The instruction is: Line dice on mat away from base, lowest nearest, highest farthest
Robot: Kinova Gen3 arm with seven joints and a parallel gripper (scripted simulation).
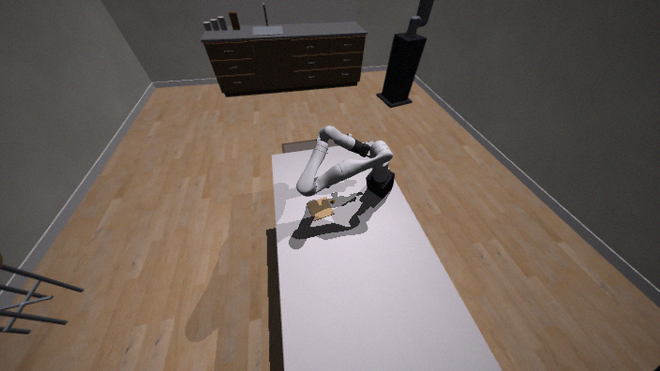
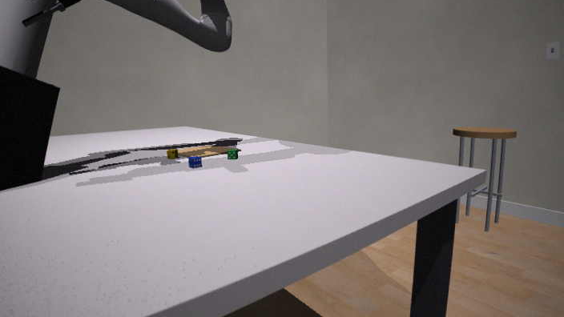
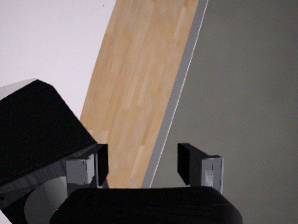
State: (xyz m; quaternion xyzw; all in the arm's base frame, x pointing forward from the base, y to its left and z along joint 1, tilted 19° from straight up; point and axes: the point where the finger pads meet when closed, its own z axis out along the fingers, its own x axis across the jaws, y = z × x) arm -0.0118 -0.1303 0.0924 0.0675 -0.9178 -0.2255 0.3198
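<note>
Now: the blue die 26 cm ahead of my hand, 6 cm to the right of it and 28 cm below it. Also, from my hand: tan mat: 38 cm ahead, 9 cm to the left, 29 cm below; then yellow die: 28 cm ahead, 7 cm to the left, 28 cm below; then green die: 36 cm ahead, 5 cm to the right, 28 cm below.
</note>
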